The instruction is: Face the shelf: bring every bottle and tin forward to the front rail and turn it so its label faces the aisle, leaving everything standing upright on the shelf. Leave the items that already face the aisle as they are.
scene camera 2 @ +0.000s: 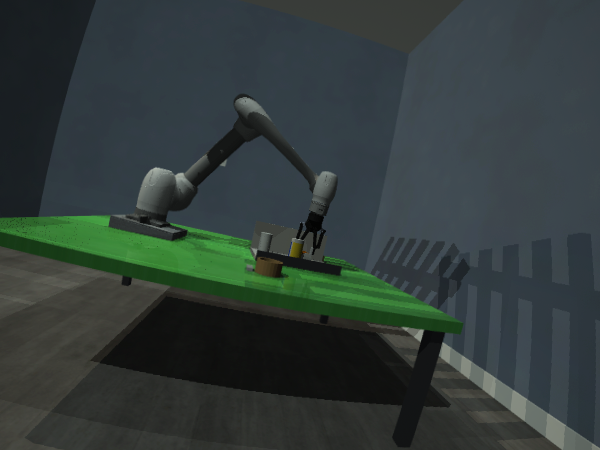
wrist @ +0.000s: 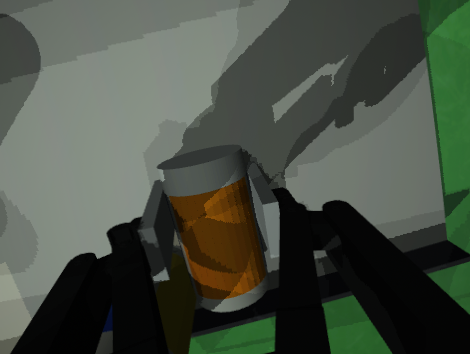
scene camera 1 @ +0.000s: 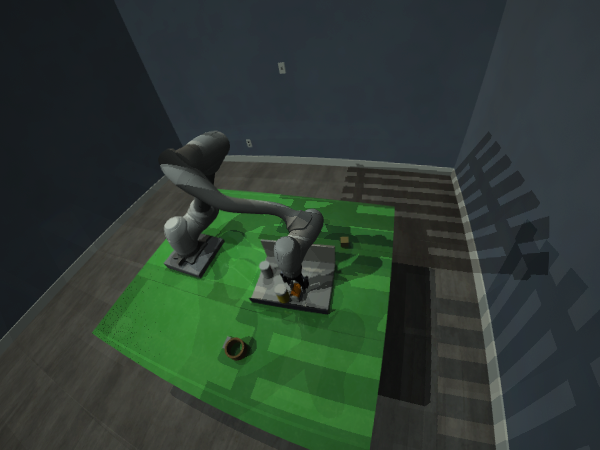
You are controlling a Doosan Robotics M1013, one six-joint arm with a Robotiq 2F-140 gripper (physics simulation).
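Observation:
An orange-labelled tin lies tipped over near the front rail of the grey shelf, its base end toward the rail. My gripper is shut on this tin, one pad against each side. A yellow-and-blue tin stands upright at the front rail, just left of the held tin; my left finger partly hides it in the wrist view. A grey-white tin stands upright farther back on the left; its label does not show.
The shelf's back panel rises behind the tins. A brown ring-shaped bowl is on the green table in front of the shelf. A small tan block lies behind it to the right.

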